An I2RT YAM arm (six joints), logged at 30 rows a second.
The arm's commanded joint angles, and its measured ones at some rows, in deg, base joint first. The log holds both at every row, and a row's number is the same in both.
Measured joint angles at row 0:
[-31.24 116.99 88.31 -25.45 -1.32 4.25]
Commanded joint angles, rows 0 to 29:
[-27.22 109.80 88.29 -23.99 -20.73 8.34]
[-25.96 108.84 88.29 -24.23 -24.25 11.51]
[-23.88 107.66 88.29 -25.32 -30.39 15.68]
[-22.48 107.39 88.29 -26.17 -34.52 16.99]
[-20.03 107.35 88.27 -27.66 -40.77 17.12]
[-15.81 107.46 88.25 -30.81 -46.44 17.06]
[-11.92 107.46 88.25 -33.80 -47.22 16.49]
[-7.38 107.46 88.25 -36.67 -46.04 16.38]
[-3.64 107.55 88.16 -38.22 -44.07 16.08]
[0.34 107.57 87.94 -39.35 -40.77 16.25]
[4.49 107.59 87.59 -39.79 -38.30 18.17]
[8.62 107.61 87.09 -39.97 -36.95 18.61]
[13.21 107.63 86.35 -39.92 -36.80 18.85]
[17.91 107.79 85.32 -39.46 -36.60 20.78]
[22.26 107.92 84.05 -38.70 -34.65 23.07]
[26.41 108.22 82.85 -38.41 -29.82 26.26]
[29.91 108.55 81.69 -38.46 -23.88 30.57]
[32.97 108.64 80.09 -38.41 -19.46 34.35]
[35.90 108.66 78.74 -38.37 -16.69 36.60]
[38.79 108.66 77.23 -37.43 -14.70 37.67]
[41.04 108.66 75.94 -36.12 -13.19 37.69]
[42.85 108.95 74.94 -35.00 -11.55 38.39]
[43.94 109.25 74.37 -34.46 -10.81 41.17]
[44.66 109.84 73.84 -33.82 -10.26 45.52]
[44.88 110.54 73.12 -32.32 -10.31 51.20]
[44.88 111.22 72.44 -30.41 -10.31 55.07]
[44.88 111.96 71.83 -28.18 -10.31 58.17]
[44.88 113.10 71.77 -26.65 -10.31 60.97]
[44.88 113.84 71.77 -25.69 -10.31 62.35]
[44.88 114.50 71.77 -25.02 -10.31 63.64]
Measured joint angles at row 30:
[45.01 111.77 72.27 -26.48 -11.88 55.48]
